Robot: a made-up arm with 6 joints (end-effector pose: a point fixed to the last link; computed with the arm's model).
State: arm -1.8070 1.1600 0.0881 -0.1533 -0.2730 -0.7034
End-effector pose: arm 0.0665 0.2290 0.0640 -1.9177 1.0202 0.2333
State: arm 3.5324 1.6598 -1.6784 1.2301 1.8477 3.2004
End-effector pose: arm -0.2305 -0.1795 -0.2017 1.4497 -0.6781 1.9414
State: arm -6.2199 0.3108 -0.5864 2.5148 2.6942 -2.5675
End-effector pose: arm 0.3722 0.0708 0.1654 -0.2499 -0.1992 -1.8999
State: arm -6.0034 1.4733 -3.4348 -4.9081 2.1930 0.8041
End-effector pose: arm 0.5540 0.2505 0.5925 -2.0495 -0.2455 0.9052
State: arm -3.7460 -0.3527 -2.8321 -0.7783 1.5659 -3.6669
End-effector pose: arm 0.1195 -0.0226 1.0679 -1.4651 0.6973 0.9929
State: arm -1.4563 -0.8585 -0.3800 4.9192 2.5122 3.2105
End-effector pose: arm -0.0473 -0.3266 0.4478 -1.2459 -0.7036 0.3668
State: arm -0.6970 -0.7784 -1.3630 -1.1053 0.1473 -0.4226
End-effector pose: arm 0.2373 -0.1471 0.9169 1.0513 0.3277 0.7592
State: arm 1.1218 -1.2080 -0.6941 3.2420 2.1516 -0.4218
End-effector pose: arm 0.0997 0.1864 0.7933 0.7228 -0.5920 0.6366
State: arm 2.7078 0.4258 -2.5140 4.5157 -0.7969 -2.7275
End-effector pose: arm -0.4772 0.1249 0.8274 -0.8032 -1.2967 1.5293
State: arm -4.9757 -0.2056 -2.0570 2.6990 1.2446 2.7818
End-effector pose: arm 0.0621 0.3110 1.0125 0.6788 0.0064 -2.3460
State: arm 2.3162 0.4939 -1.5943 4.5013 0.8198 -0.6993
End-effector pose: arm -0.4442 0.5012 0.3534 -1.0381 1.6610 1.3339
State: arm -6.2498 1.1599 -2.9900 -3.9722 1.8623 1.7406
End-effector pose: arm 0.6345 0.0828 0.6794 -1.0710 0.3324 1.6245
